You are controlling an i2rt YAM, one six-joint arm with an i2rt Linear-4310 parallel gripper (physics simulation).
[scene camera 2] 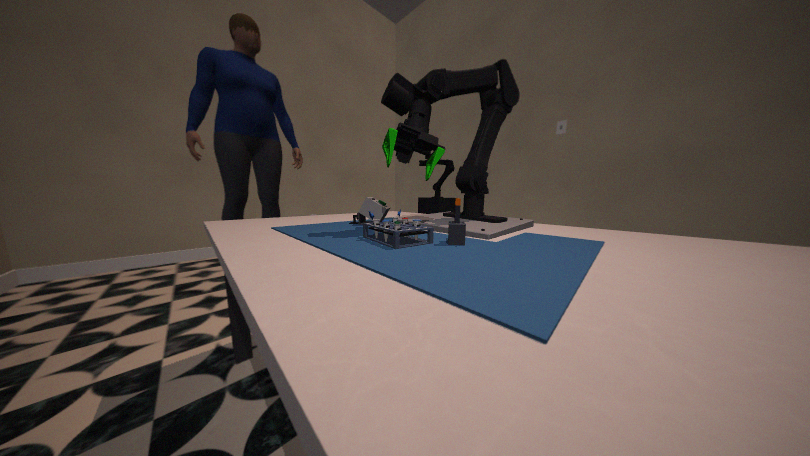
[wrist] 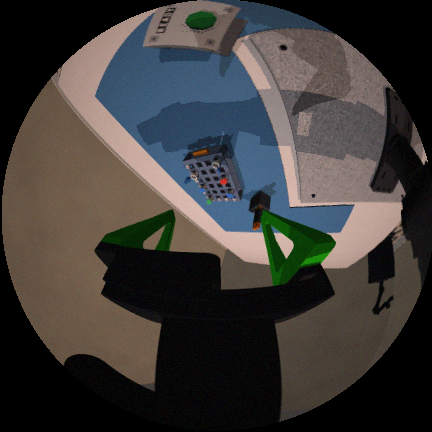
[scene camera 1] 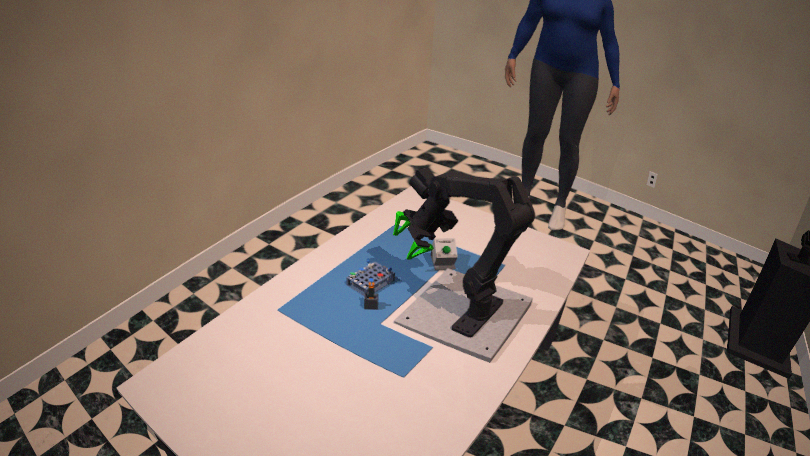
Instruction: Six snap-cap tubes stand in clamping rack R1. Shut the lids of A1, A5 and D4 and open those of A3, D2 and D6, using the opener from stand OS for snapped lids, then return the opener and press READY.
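Frame: origin at the arm's base, x left, y back, z up, level; centimetres.
Seen in the pictures: gripper, fingertip midpoint: (scene camera 2: 408,173) (wrist: 217,214) (scene camera 1: 401,247); arm's base at its link origin: (scene camera 2: 472,218) (scene camera 1: 478,315).
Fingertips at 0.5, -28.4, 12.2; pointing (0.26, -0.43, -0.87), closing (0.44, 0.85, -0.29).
Observation:
Pixels of each thing's top centre, then the offset from my fingertips to it, as dx, dy, dz. "pt": a spot on its surface instead.
- Rack R1 at its top centre: (wrist: 207,190) (scene camera 2: 394,211) (scene camera 1: 371,266) +4.4, -7.4, -8.3
- red lid at its top centre: (wrist: 222,181) +4.1, -4.3, -9.9
- green lid at its top centre: (wrist: 208,201) +9.3, -10.6, -9.6
- orange-tipped opener at its top centre: (scene camera 2: 458,198) (wrist: 255,228) (scene camera 1: 371,283) +13.9, +0.2, -5.6
- green READY button at a spot on its surface: (scene camera 1: 446,249) pt -17.8, +5.3, -7.2
- pale button box at its top centre: (scene camera 2: 374,196) (scene camera 1: 445,241) -19.7, +3.5, -5.7
Rack R1 (scene camera 1: 387,283) (scene camera 2: 395,240) (wrist: 234,172) stands on the blue mat. In the wrist view two tubes show pale open rims (wrist: 216,165) (wrist: 194,177) with blue lids beside them. A red lid (wrist: 223,182), a green lid (wrist: 209,202) and two blue lids (wrist: 230,196) (wrist: 202,190) also show; their exact state is too small to tell. The orange-tipped opener (scene camera 1: 371,288) (scene camera 2: 457,210) (wrist: 257,218) is upright in stand OS (scene camera 1: 371,303) (scene camera 2: 456,233) (wrist: 260,200). My gripper (scene camera 1: 401,246) (scene camera 2: 408,172) (wrist: 217,214) is open and empty, high above the table. The green READY button (scene camera 1: 446,249) (wrist: 201,20) sits on its box.
The pale button box (scene camera 1: 444,260) (scene camera 2: 370,208) (wrist: 170,37) stands beyond the rack, near the arm's grey base plate (scene camera 1: 422,314) (scene camera 2: 510,225) (wrist: 320,175). A person (scene camera 1: 566,50) (scene camera 2: 243,107) stands behind the table. A second small black arm (scene camera 2: 443,181) (wrist: 382,300) is in the background.

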